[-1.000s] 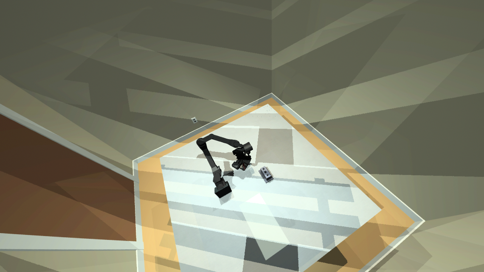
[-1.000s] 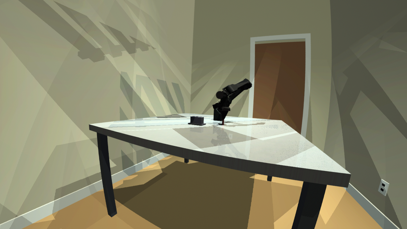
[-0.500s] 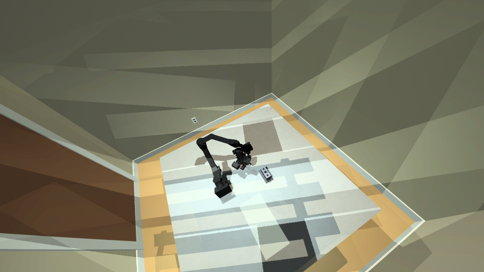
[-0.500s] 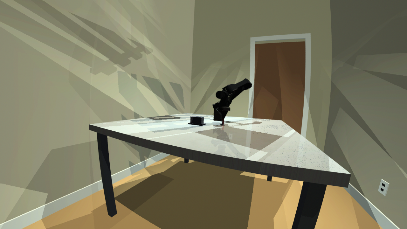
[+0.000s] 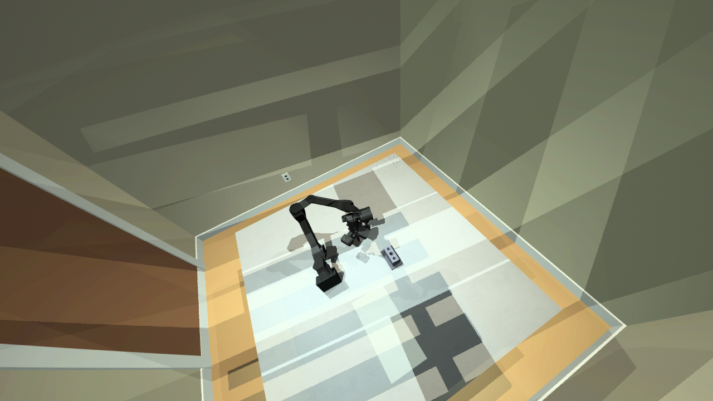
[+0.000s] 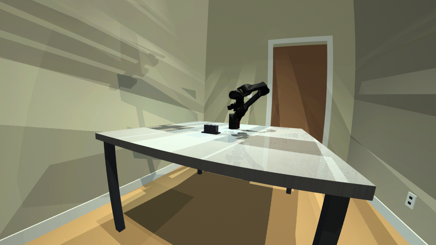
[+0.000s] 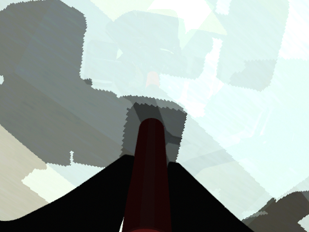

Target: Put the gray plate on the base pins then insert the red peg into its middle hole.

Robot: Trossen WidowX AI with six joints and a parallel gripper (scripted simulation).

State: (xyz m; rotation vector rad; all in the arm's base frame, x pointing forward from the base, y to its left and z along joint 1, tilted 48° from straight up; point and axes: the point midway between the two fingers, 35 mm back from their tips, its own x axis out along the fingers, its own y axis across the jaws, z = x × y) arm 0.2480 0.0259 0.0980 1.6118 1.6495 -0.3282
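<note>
My gripper tip is now 90 mm short of the gray plate, 180 mm to the left of it and 40 mm above it. Also, from my gripper tip: red peg right at my gripper tip.
</note>
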